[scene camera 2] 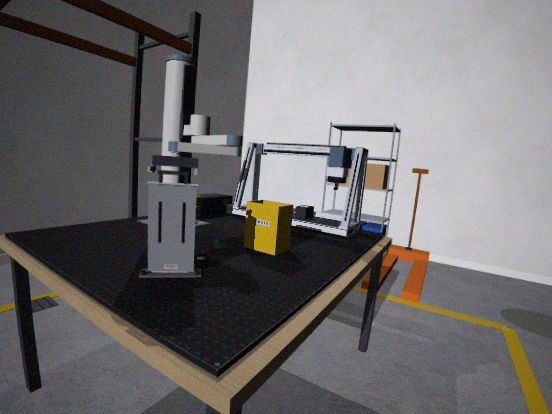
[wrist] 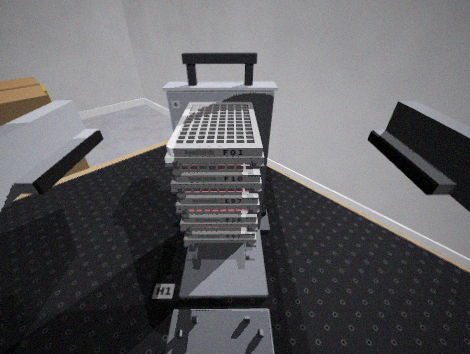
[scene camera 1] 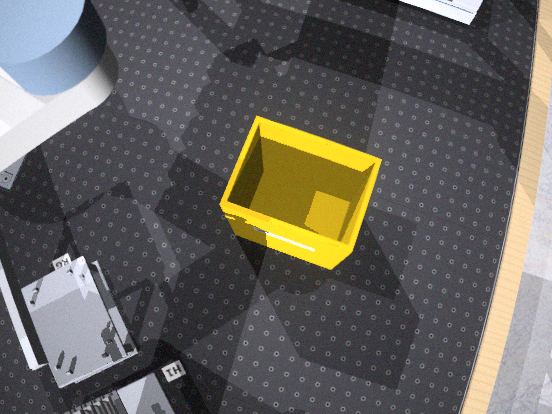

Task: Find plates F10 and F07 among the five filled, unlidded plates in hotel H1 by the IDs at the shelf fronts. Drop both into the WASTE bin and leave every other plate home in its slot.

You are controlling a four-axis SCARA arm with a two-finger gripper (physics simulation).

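Observation:
In the wrist view several white plates stand stacked in hotel H1. The top plate reads F01. Plate F10 is directly below it. The third plate seems to read F07, but its label is blurred; the lower labels are too dim to read surely. My gripper is open and empty, its fingers wide to either side of the stack in the wrist view; in scene camera 2 it is near the hotel's top. The yellow WASTE bin stands upright; no plate shows inside it.
The grey RG stand is beside H1. The arm's blue and white link fills scene camera 1's upper left. A gantry machine and a black box stand farther back. The hotel's black handle rises behind the plates.

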